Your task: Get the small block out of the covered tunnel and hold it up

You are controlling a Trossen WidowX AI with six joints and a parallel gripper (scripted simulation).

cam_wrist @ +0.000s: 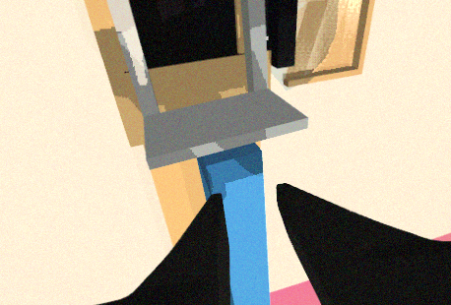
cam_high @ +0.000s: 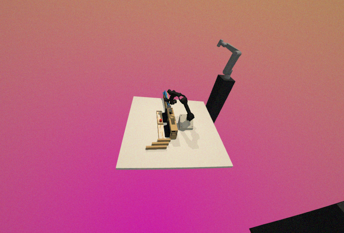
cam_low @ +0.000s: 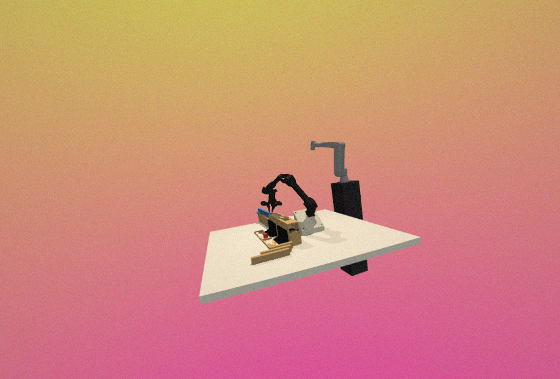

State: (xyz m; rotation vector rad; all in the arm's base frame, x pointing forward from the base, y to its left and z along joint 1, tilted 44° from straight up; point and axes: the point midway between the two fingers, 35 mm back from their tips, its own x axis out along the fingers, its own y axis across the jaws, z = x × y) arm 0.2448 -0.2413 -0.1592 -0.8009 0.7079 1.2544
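The small red block is 21 cm to the left of my gripper tip, 14 cm below it and 13 cm ahead of it. The rest, counted from my gripper tip: pale wooden slab: 27 cm to the left, 16 cm below, 16 cm ahead; tan covered tunnel: 9 cm below, 7 cm to the left, 2 cm ahead.
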